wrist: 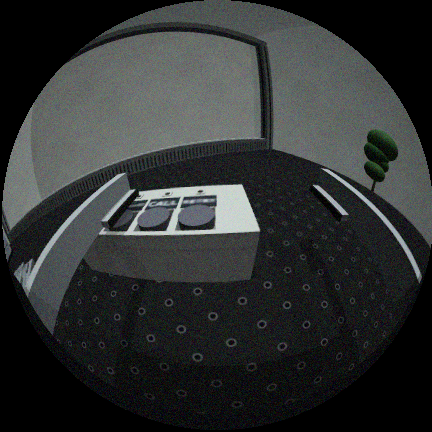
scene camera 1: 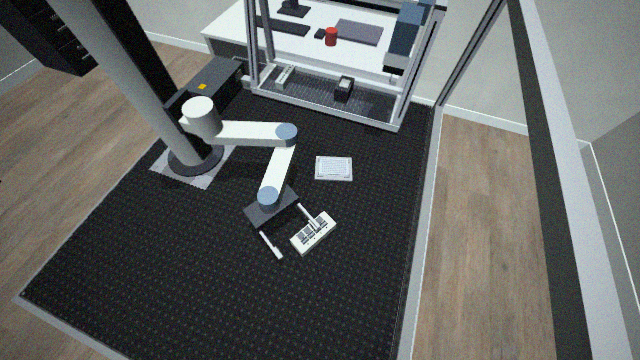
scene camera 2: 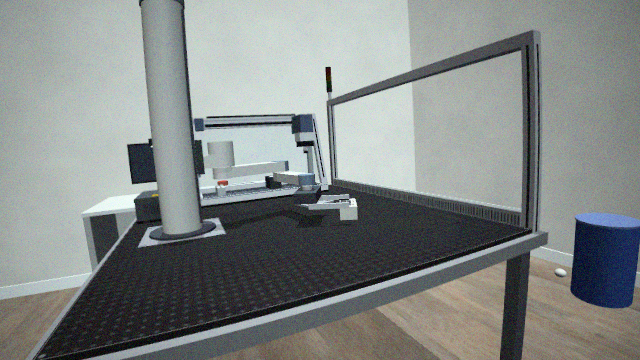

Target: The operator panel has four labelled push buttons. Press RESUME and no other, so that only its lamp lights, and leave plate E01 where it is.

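Places are measured from the arm's base along level axes (x left, y back, z up), in centimetres.
Where they show: gripper, between the fingertips: [wrist: 225, 175] [scene camera 1: 300, 242] [scene camera 2: 349, 200]; arm's base, origin of its link: [scene camera 1: 197, 155] [scene camera 2: 184, 233].
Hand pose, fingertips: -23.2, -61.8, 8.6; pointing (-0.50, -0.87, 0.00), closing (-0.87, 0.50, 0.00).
Each offset is from my fingertips to the top centre of the thing, as dx, dy, dz. "spot": to the spot under its first point.
The operator panel @[+6.0, -2.6, -1.7] [scene camera 1: 328, 218] [scene camera 2: 348, 214] [wrist: 200, 255] is a white box on the dark mat with grey round buttons in a row. In the wrist view the CALL button @[+5.6, -0.4, -1.7] [wrist: 154, 218] can be read; the label of the rightmost button @[+2.9, +1.1, -1.7] [wrist: 196, 216] is blurred. A third button @[+8.2, -1.8, -1.7] [wrist: 126, 220] is partly behind the left finger; the fourth and the RESUME label do not show there. The lamps that show look dark. My gripper [scene camera 1: 298, 241] [scene camera 2: 349, 201] [wrist: 225, 175] is open and empty, one finger over the panel's buttons, the other outside it. A white plate @[+37.4, -0.4, -4.6] [scene camera 1: 333, 168] lies apart, its label unreadable.
A gantry frame [scene camera 1: 325, 109] stands on the mat's far side with a small black box @[spot: +75.4, +7.4, +4.6] [scene camera 1: 344, 90] in it. A dark controller box @[spot: +59.0, +71.7, +4.2] [scene camera 1: 212, 80] stands by the arm's column [scene camera 1: 125, 85] [scene camera 2: 170, 115]. A fence [scene camera 2: 531, 135] runs along one mat edge.
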